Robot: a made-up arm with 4 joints.
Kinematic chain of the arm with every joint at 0, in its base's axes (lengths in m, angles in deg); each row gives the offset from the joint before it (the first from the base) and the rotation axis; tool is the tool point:
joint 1: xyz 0 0 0.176 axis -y
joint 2: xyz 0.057 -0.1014 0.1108 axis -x
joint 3: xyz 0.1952 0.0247 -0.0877 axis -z
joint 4: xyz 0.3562 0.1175 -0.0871 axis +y
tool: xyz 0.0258 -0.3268 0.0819
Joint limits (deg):
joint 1: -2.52..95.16
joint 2: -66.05..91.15
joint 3: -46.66..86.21
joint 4: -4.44..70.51
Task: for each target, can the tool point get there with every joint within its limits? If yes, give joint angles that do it. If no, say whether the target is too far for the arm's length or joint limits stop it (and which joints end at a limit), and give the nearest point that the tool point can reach.
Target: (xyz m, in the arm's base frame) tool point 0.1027 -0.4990 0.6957
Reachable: yes | joints 56.09 31.38 34.12 38.55
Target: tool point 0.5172 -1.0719 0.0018
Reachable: no: too far | nearest point 0.3843 -0.5627 0.1453 | short by 0.545 m
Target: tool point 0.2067 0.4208 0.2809
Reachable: no: joint limits stop it (at a limit: joint 3, joint 4) | nearest point 0.6339 0.1604 0.4977 | short by 0.545 m
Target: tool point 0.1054 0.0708 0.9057
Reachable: yes | joints 73.64 -53.26 -34.38 49.97
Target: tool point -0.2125 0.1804 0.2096
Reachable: no: joint limits stop it (at a limit: joint 2, joint 3, joint 4) | nearest point -0.4754 -0.1852 0.2512 | short by 0.452 m
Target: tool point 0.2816 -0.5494 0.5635
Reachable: yes | joints 34.91 26.84 40.37 63.54
